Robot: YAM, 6 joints.
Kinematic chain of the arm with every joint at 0, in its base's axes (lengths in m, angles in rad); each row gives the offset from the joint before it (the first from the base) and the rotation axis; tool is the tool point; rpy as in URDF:
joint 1: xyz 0 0 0.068 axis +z
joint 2: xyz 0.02 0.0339 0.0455 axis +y
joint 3: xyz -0.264 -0.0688 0 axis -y
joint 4: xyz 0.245 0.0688 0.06 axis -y
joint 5: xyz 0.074 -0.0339 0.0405 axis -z
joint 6: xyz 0.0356 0 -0.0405 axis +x
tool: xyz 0 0 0 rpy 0 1.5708 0
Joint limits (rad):
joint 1: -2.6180..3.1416
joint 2: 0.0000..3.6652
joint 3: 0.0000..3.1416
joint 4: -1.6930..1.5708
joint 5: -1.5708..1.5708
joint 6: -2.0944..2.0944
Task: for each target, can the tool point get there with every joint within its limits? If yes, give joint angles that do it. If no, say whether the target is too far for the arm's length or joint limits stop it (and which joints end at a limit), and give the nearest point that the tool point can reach.
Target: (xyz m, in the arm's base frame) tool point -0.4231 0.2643 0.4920
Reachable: yes | joints 2.5907 2.2871 2.4458 0.6806 0.1041 -0.8164
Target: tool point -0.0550 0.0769 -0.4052
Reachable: no: joint limits stop it (at a limit: joint 2) | nearest point -0.0667 0.0933 -0.3546 | short by 0.054 m
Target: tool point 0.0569 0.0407 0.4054
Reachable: yes | joints 0.4281 0.3925 0.8819 -0.2751 -0.3845 0.2257
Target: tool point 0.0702 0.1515 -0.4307
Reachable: no: joint limits stop it (at a limit: joint 2) | nearest point 0.0750 0.1618 -0.3734 | short by 0.058 m
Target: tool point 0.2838 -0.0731 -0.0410
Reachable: yes | joints -0.1388 2.5846 1.2040 -0.9214 1.1956 -0.9093
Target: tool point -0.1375 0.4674 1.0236
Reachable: no: too far | nearest point -0.0863 0.2934 0.6703 | short by 0.397 m
